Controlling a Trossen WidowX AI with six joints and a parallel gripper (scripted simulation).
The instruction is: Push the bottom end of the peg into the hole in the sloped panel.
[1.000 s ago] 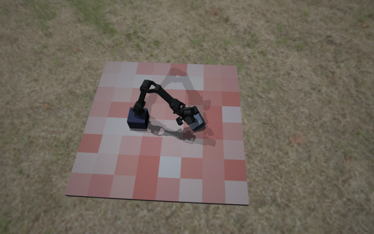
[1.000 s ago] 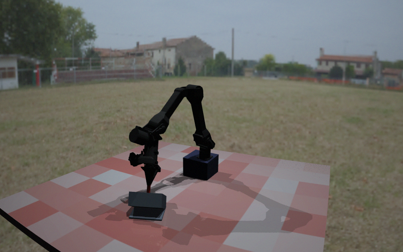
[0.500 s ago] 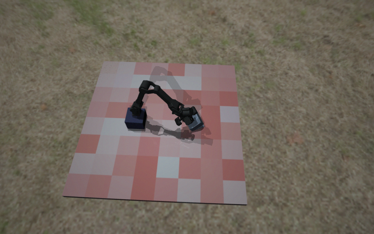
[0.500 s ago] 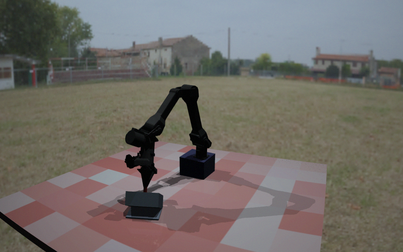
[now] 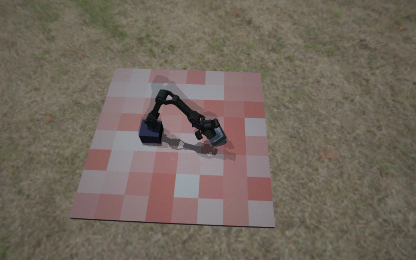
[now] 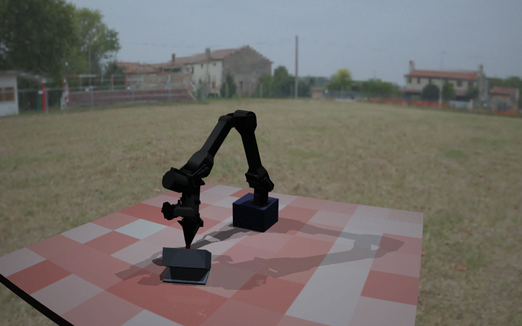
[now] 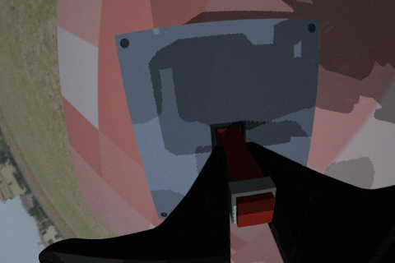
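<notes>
The red square peg is 10 mm behind my gripper tip and 10 mm above it. Round my gripper tip: grey sloped panel: 40 mm below, 20 mm ahead, 10 mm to the left.
</notes>
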